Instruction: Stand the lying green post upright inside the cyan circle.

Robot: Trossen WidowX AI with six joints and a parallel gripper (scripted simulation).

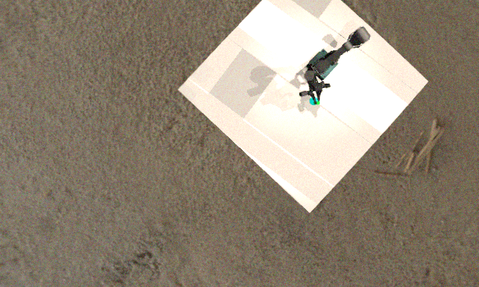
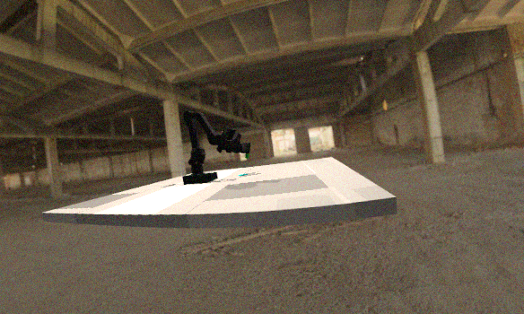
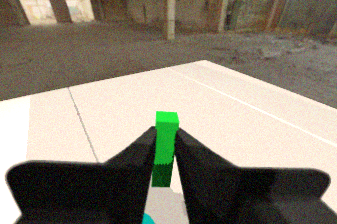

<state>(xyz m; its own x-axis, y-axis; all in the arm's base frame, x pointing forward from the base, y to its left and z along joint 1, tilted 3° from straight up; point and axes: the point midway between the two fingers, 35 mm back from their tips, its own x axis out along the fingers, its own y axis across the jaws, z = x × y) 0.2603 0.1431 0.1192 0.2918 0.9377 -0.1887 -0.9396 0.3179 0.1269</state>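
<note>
My gripper tip is now 15 cm above the cyan circle, 5 cm past it and 2 cm to the left of it. Also, from my gripper tip: green post (2 cm below).
</note>
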